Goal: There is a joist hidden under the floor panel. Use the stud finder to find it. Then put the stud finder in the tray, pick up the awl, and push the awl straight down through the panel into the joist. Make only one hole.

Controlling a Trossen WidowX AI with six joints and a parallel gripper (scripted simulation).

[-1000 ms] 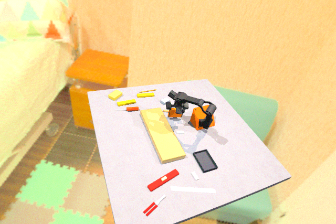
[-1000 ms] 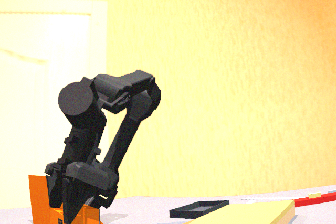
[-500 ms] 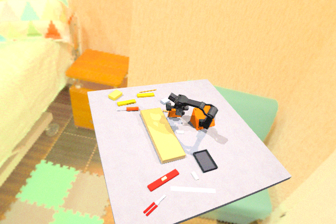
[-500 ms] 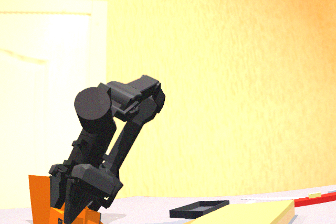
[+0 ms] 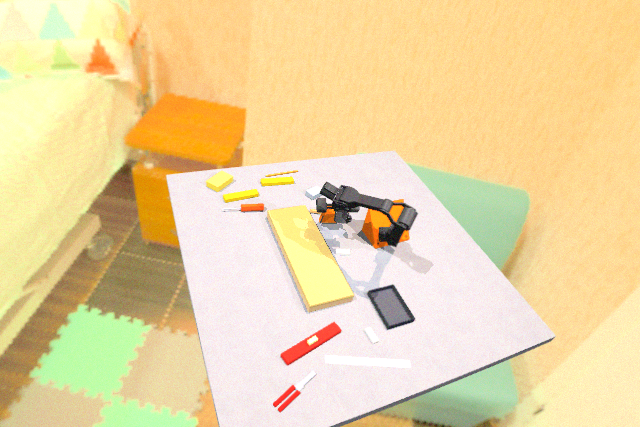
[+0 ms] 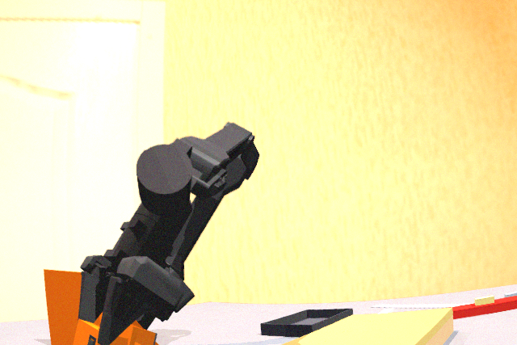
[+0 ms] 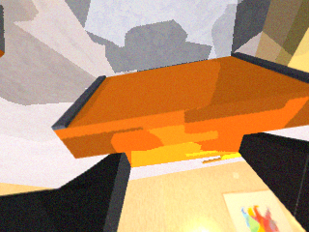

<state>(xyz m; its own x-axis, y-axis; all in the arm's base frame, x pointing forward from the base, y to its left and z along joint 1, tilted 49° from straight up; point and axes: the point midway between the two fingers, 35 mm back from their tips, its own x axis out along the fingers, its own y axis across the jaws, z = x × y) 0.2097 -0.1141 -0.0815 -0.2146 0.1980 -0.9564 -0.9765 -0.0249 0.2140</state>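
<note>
Right now the orange stud finder is 20 mm ahead of my gripper tip and 10 mm below it. The rest, counted from my gripper tip: awl (70 mm below, 50 mm to the right, 10 mm ahead); red level (570 mm to the left, 270 mm ahead, 60 mm below); dark tray (490 mm to the left, 80 mm behind, 60 mm below).
</note>
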